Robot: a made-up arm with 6 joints. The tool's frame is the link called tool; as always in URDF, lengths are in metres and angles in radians. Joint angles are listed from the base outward.
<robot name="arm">
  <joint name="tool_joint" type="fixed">
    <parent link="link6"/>
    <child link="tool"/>
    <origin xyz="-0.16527 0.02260 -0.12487" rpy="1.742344 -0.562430 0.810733"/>
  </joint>
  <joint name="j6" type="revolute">
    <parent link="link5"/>
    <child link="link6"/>
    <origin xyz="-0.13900 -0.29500 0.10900" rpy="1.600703 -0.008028 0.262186"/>
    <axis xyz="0 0 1"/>
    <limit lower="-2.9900" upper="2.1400"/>
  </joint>
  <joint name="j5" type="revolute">
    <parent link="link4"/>
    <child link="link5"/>
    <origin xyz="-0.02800 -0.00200 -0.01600" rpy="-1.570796 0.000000 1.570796"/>
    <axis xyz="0 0 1"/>
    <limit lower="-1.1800" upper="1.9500"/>
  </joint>
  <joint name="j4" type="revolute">
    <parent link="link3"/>
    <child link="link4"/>
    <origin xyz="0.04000 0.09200 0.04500" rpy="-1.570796 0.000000 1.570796"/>
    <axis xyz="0 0 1"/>
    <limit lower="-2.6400" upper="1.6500"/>
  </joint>
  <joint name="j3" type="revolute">
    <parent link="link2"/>
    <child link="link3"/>
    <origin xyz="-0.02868 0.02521 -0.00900" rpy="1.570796 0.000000 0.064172"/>
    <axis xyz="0 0 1"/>
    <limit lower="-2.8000" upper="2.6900"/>
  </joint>
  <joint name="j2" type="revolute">
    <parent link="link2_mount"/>
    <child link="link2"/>
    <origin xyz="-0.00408 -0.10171 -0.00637" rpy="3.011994 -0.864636 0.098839"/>
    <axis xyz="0 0 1"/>
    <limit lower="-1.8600" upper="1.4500"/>
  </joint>
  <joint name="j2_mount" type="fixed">
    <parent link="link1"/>
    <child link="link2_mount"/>
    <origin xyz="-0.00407 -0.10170 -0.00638" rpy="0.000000 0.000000 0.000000"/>
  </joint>
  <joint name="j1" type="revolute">
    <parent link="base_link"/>
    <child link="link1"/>
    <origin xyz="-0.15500 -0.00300 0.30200" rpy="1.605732 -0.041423 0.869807"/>
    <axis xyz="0 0 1"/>
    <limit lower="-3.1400" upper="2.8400"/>
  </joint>
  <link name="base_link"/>
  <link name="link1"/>
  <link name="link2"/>
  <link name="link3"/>
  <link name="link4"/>
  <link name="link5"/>
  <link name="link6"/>
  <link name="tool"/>
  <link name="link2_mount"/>
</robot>
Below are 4 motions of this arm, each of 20 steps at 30 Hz.
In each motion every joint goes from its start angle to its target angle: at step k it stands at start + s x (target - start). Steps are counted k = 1, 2, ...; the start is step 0. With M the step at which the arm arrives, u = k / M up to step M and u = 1 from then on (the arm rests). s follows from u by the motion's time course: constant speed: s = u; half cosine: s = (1 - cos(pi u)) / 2; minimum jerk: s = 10 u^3 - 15 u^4 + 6 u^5.
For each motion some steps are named. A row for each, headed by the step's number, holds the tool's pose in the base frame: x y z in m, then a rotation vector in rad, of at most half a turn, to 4 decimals.
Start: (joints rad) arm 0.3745 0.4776 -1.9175 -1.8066 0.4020 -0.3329
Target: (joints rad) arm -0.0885 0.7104 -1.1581 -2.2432 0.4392 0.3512
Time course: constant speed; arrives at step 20
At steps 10, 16, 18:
10: -0.3164 0.3162 -0.0297 0.7782 0.7195 -0.1046
16: -0.3853 0.2686 0.0084 0.8411 0.9880 0.0472
18: -0.4041 0.2523 0.0257 0.8681 1.0836 0.0924

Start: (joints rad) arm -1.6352 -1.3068 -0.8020 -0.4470 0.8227 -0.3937
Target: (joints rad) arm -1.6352 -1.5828 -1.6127 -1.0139 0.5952 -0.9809
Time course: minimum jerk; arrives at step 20
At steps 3, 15, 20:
3: -0.6071 -0.3401 0.2781 -1.5192 0.8045 0.0029
15: -0.4529 -0.2861 0.0446 -0.9071 0.0092 0.3823
20: -0.4221 -0.2696 0.0254 -0.8494 -0.1169 0.4033

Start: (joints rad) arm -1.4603 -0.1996 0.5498 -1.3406 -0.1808 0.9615
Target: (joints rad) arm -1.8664 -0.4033 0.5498 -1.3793 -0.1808 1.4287
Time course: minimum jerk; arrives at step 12
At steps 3, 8, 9, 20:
3: -0.1395 -0.1938 0.4748 1.0627 -1.9344 -0.5205
8: -0.1491 -0.1222 0.4963 1.1640 -1.5675 -0.1366
9: -0.1516 -0.1126 0.4986 1.1771 -1.5042 -0.0858
20: -0.1544 -0.1037 0.5007 1.1892 -1.4413 -0.0386

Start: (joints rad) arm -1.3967 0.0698 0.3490 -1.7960 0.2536 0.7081
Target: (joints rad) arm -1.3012 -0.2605 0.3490 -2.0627 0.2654 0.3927
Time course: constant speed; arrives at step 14
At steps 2, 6, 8, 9, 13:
2: -0.3899 -0.2611 0.5290 0.1719 -2.9768 -0.8332
6: -0.4241 -0.3010 0.5006 -0.1536 2.8581 1.0284
8: -0.4398 -0.3203 0.4826 -0.1410 2.7535 1.1104
9: -0.4472 -0.3297 0.4727 -0.1344 2.7009 1.1506
13: -0.4739 -0.3650 0.4274 -0.1063 2.4885 1.3062

